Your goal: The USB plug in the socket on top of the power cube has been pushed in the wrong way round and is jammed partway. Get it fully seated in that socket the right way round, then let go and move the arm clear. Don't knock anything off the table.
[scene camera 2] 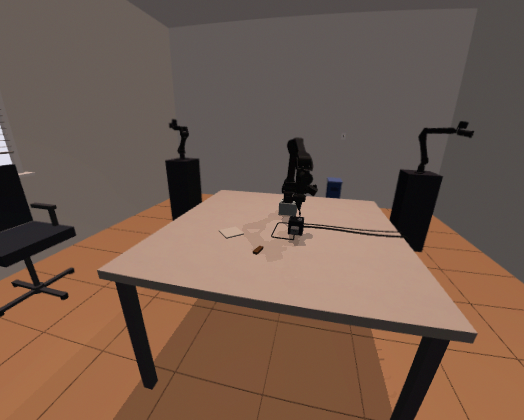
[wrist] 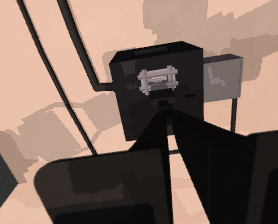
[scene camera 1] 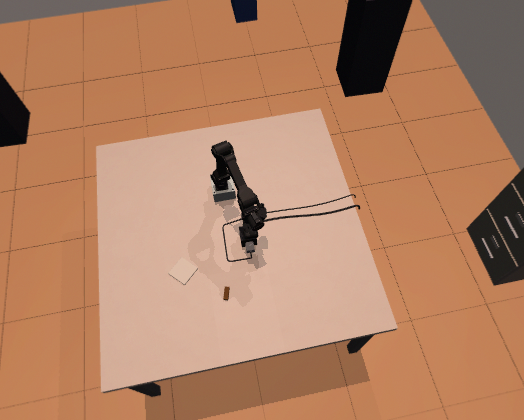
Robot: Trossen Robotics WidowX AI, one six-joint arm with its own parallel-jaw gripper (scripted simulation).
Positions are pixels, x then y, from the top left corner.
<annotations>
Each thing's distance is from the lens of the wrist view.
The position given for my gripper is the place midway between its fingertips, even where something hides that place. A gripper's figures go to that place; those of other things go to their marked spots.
my gripper (wrist: pixel 167 118): 0.12 m
dark USB plug (wrist: pixel 162 98): 0.12 m
</annotations>
